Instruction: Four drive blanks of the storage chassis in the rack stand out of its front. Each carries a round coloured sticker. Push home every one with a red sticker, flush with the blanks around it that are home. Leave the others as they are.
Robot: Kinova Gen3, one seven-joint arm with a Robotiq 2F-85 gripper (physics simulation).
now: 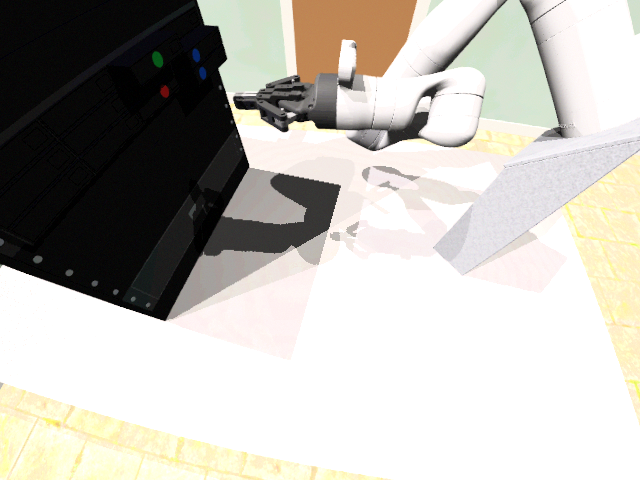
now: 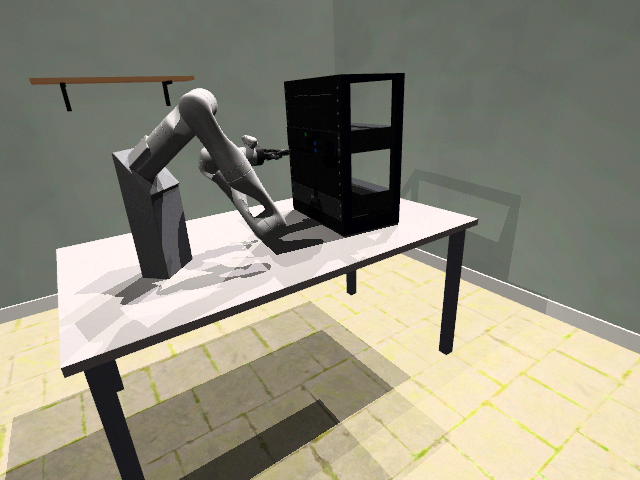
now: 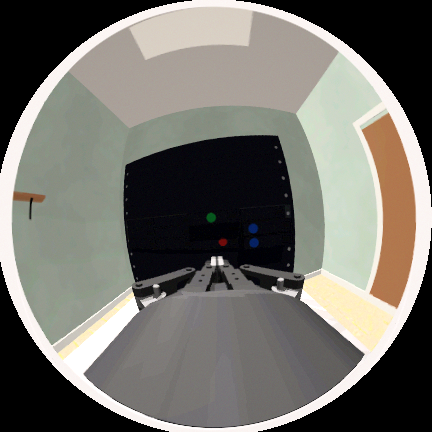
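Note:
The black rack (image 1: pixel 175 273) (image 2: pixel 398 134) (image 3: pixel 200 170) holds the dark storage chassis. The green-stickered blank (image 1: pixel 157 59) (image 2: pixel 305 134) (image 3: pixel 211 217) stands out of its front. Below it, the red-stickered blank (image 1: pixel 164 91) (image 3: pixel 223 242) sits further back and looks about level with the dark front around it; its exact depth is hard to tell. Two blue-stickered blanks, the upper (image 1: pixel 195 55) (image 2: pixel 315 142) (image 3: pixel 253 228) and the lower (image 1: pixel 202 72) (image 2: pixel 315 150) (image 3: pixel 254 243), stand out one above the other. My gripper (image 1: pixel 236 100) (image 2: pixel 287 152) (image 3: pixel 216 263) is shut and empty, pointing at the rack front, apart from the blanks.
The rack stands on the white table (image 1: pixel 361 387) (image 2: pixel 439 221). The arm's grey pedestal (image 1: pixel 516 206) (image 2: pixel 160 227) stands at the other end of the table. A wall shelf (image 2: pixel 113 80) (image 3: pixel 30 197) and a brown door (image 1: pixel 351 31) (image 3: pixel 395 215) lie beyond the table.

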